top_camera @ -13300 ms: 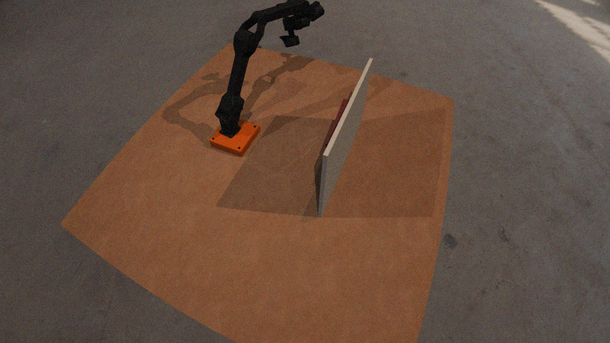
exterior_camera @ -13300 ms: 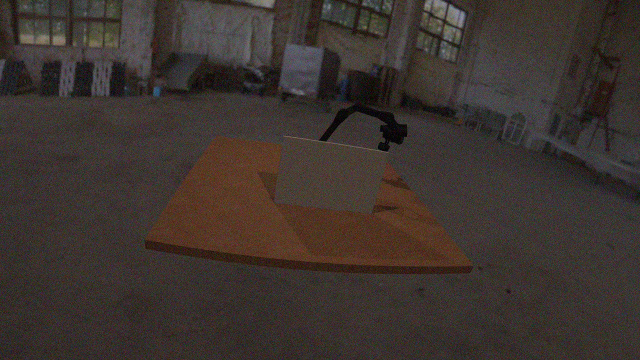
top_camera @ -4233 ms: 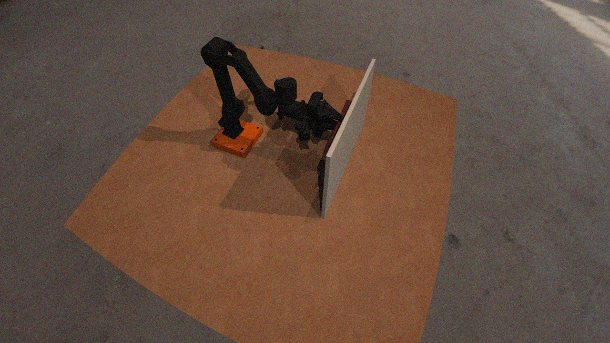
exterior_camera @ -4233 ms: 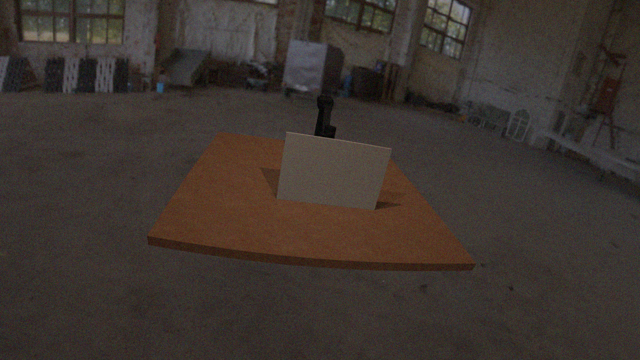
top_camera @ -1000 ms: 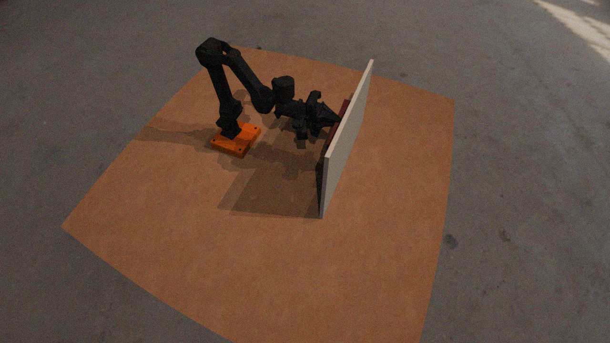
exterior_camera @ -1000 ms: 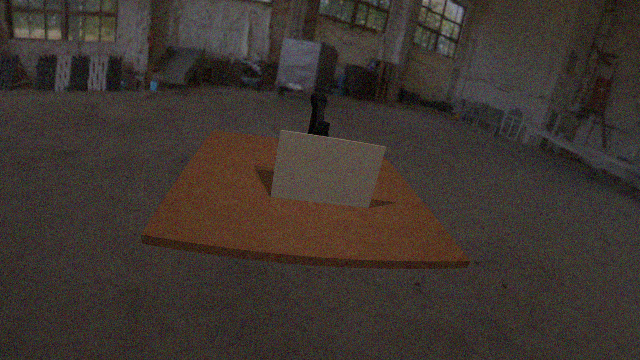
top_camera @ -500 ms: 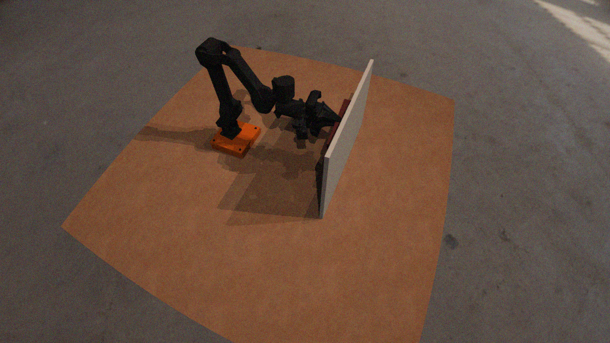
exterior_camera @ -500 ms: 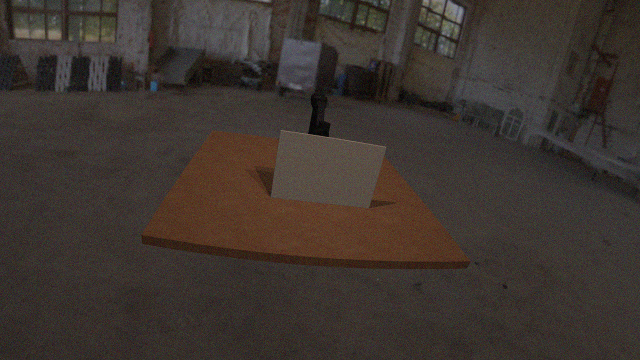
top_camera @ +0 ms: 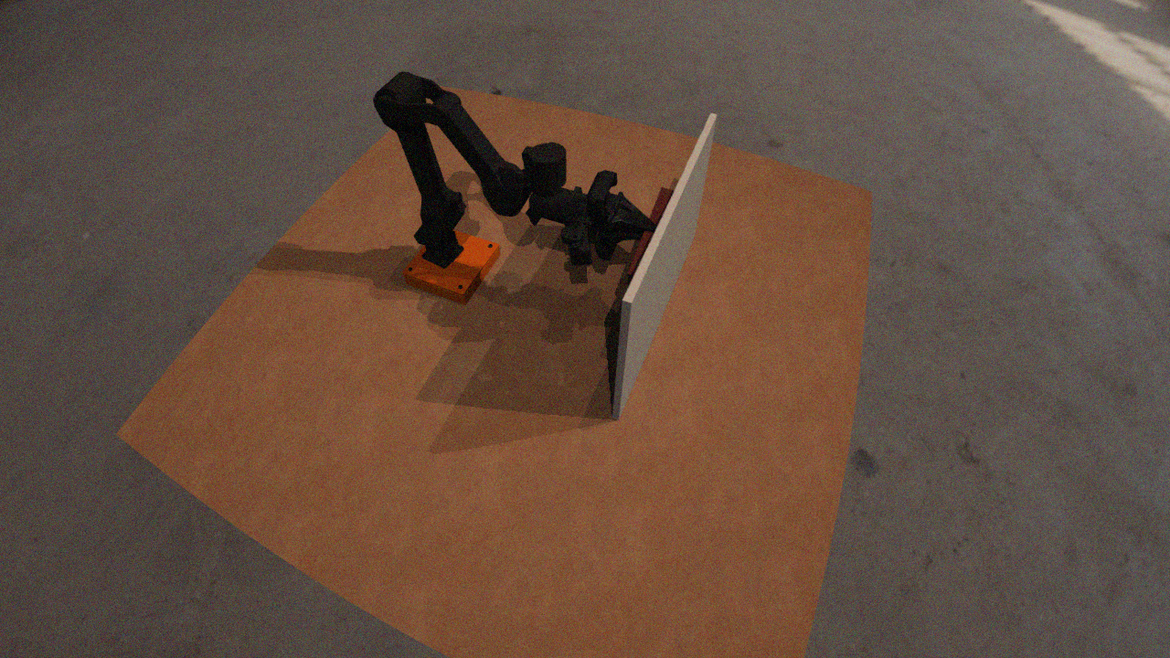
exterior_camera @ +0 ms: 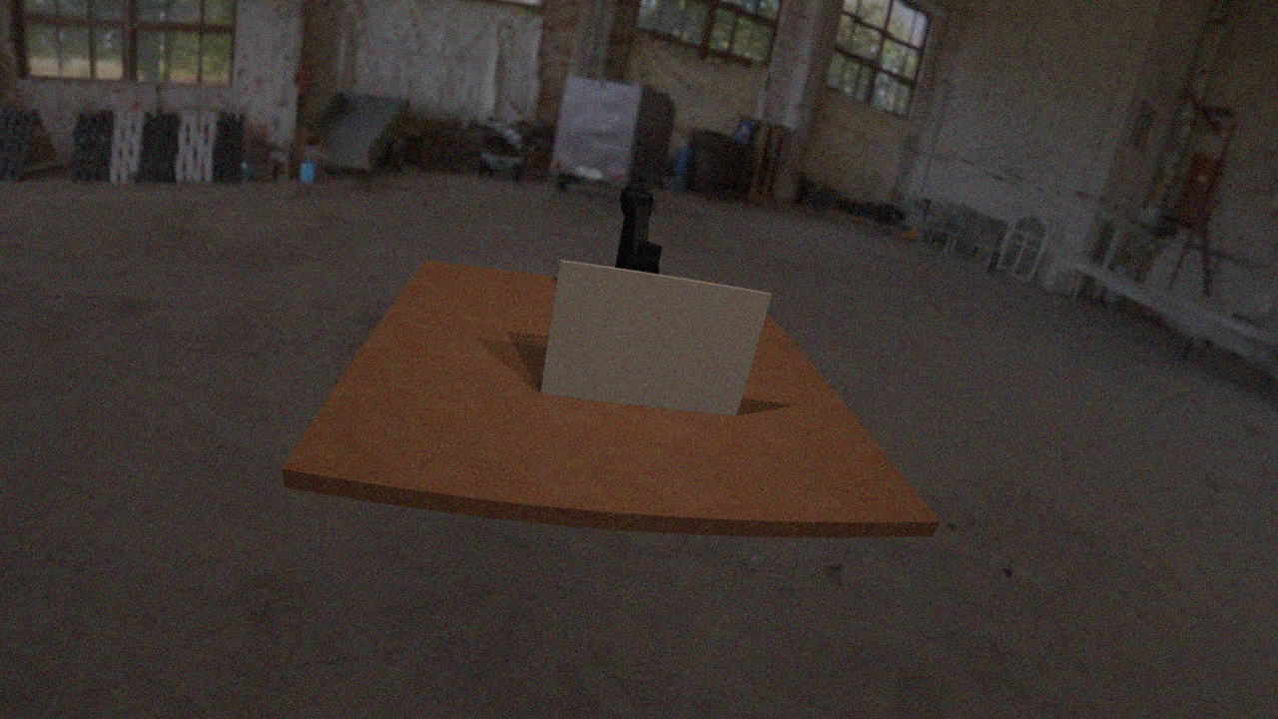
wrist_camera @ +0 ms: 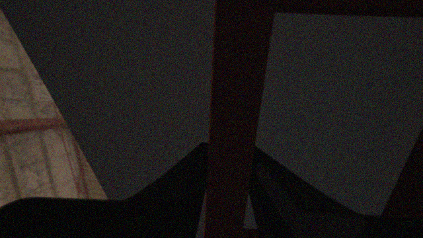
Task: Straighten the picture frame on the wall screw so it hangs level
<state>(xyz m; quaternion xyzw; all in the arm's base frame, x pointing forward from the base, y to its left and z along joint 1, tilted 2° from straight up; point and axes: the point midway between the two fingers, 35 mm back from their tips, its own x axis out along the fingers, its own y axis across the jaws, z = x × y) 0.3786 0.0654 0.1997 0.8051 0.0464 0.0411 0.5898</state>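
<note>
The dark red picture frame lies 10 mm to the left of my gripper tip and 50 mm below it. The rest, counted from my gripper tip: white wall panel: 10 mm ahead, 20 mm to the left, 70 mm below.
</note>
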